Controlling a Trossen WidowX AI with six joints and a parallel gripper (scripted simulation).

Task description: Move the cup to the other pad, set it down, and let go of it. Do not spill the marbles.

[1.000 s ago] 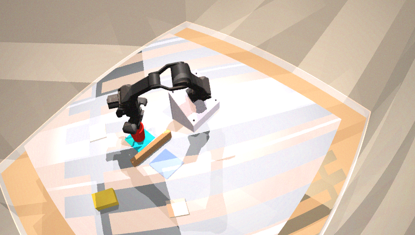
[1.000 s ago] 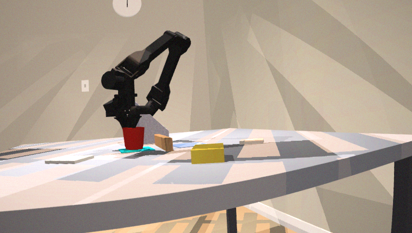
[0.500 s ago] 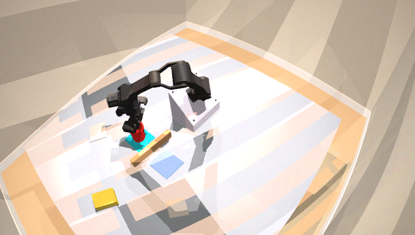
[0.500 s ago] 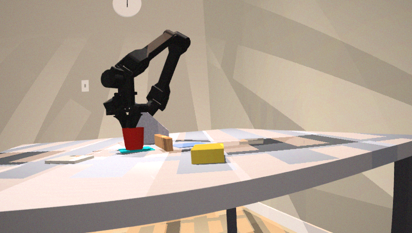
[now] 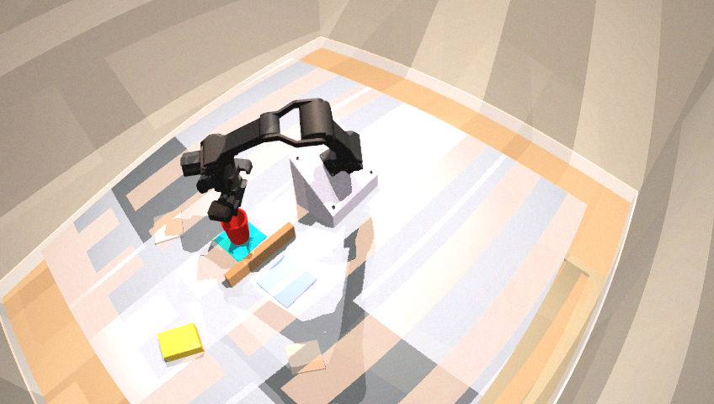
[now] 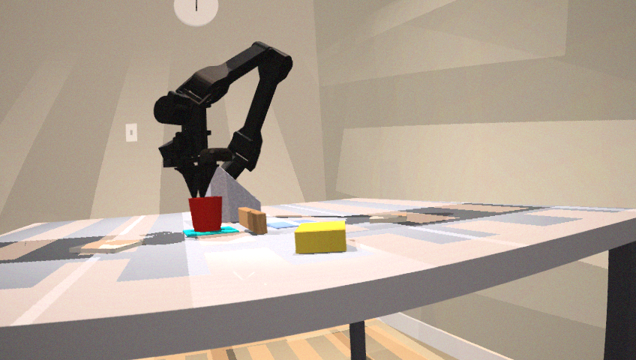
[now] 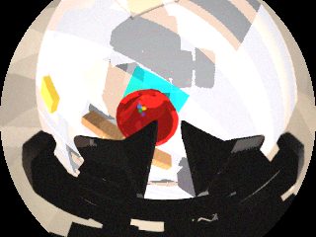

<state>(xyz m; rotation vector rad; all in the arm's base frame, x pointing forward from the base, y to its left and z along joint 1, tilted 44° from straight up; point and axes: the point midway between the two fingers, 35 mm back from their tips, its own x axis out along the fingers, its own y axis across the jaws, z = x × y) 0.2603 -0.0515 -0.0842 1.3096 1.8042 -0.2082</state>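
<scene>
Now: gripper tip 40 mm above the red cup, 20 mm short of it and 10 mm to the right of it. Round my gripper tip: light blue pad 200 mm to the left, 80 mm below, 30 mm ahead; then wooden bar 110 mm to the left, 60 mm below, 30 mm ahead; then cyan pad 80 mm below, 30 mm ahead, 20 mm to the left.
</scene>
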